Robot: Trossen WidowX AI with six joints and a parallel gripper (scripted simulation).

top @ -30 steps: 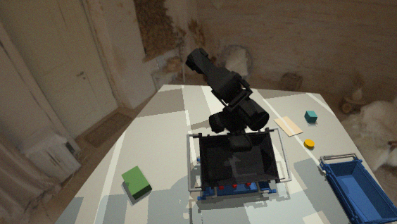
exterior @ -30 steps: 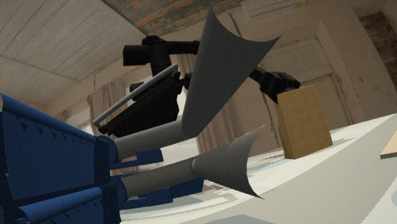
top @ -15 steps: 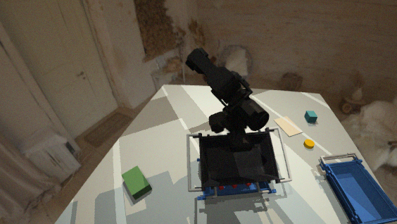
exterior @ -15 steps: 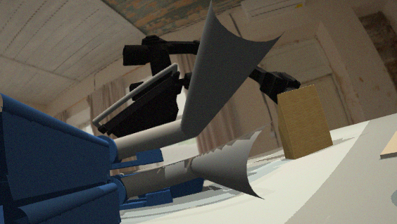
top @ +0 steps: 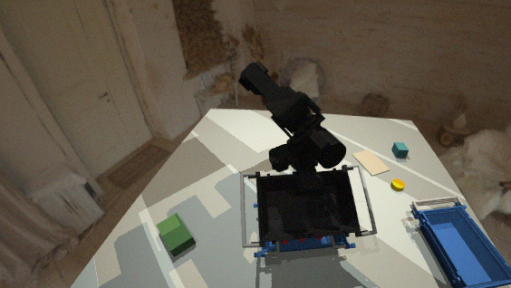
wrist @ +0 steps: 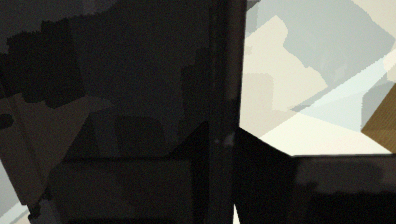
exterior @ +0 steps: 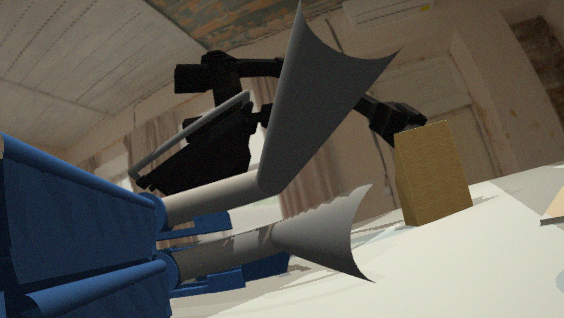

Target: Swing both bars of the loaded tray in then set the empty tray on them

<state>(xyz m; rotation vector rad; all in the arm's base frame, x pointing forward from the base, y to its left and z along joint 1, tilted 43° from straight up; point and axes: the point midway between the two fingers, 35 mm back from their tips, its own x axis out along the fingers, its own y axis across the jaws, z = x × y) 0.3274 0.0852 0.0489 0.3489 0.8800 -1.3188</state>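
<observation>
The black tray lies 70 mm ahead of my gripper tip and 30 mm to the left of it. From my gripper tip the other things lie so: green block (360 mm to the right, 180 mm ahead, 160 mm below); then yellow disc (360 mm to the left, 250 mm behind, 170 mm below); then flat tan card (380 mm behind, 260 mm to the left, 170 mm below).
</observation>
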